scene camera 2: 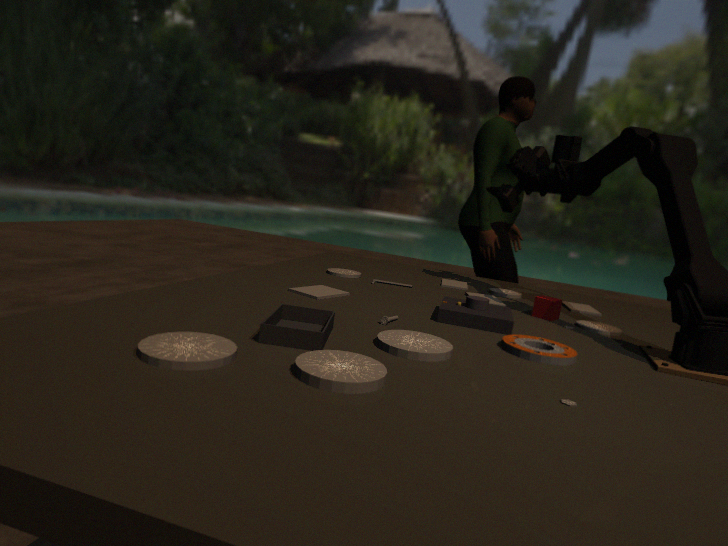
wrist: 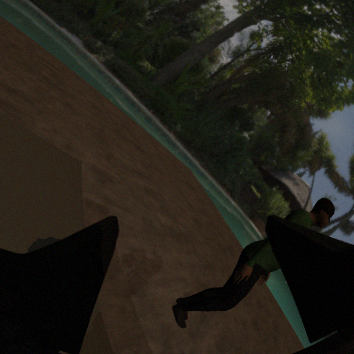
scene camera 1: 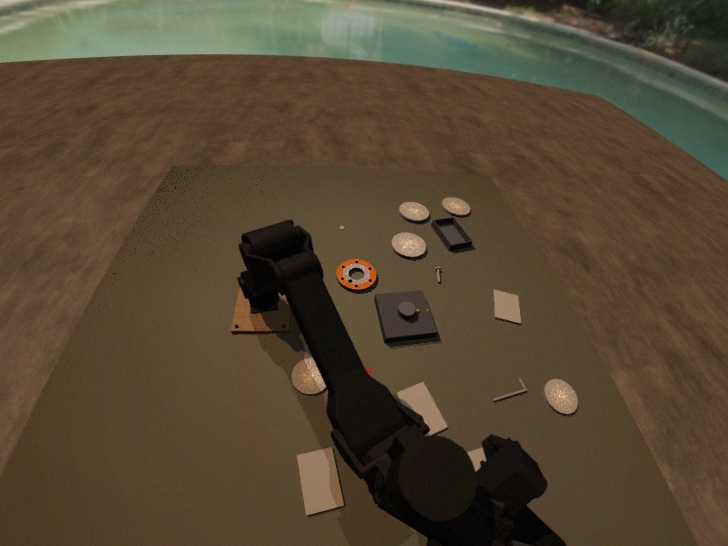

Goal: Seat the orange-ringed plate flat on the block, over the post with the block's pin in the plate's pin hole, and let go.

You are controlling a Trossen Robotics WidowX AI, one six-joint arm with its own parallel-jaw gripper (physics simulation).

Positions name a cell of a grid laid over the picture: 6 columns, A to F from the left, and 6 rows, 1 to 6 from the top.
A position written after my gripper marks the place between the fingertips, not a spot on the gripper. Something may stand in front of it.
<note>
My gripper (scene camera 2: E2) is open, holding nothing. On the table rest an orange-ringed plate (scene camera 2: E4) and a dark open tray (scene camera 2: C4). Further things: a dark block (scene camera 1: D4).
The orange-ringed plate is seen too in scene camera 1 (scene camera 1: C4). The dark open tray is seen too in scene camera 1 (scene camera 1: D3). My gripper shows as well in the wrist view (wrist: D4). The wrist view misses the orange-ringed plate: it is out of frame. The wrist view misses the dark open tray: it is out of frame.
</note>
